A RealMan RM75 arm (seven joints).
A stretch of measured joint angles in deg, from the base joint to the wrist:
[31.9, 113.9, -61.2, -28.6, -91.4, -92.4, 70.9]
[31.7, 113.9, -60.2, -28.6, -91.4, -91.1, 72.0]
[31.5, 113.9, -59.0, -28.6, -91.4, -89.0, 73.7]
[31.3, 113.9, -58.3, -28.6, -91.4, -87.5, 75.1]
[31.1, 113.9, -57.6, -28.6, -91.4, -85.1, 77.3]
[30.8, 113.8, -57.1, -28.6, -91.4, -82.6, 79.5]
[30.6, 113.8, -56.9, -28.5, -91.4, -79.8, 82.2]
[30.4, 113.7, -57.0, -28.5, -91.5, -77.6, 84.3]
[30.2, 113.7, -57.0, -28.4, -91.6, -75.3, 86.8]
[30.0, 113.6, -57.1, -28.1, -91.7, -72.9, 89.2]
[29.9, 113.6, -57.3, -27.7, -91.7, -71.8, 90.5]
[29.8, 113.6, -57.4, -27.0, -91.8, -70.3, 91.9]
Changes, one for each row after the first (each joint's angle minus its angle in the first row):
[-0.2, 0.0, 1.0, 0.0, 0.0, 1.3, 1.1]
[-0.4, 0.0, 2.2, 0.0, 0.0, 3.4, 2.8]
[-0.6, 0.0, 2.9, 0.0, 0.0, 4.9, 4.2]
[-0.8, 0.0, 3.6, 0.0, 0.0, 7.3, 6.4]
[-1.1, -0.1, 4.1, 0.0, 0.0, 9.8, 8.6]
[-1.3, -0.1, 4.3, 0.1, 0.0, 12.6, 11.3]
[-1.5, -0.2, 4.2, 0.1, -0.1, 14.8, 13.4]
[-1.7, -0.2, 4.2, 0.2, -0.2, 17.1, 15.9]
[-1.9, -0.3, 4.1, 0.5, -0.3, 19.5, 18.3]
[-2.0, -0.3, 3.9, 0.9, -0.3, 20.6, 19.6]
[-2.1, -0.3, 3.8, 1.6, -0.4, 22.1, 21.0]

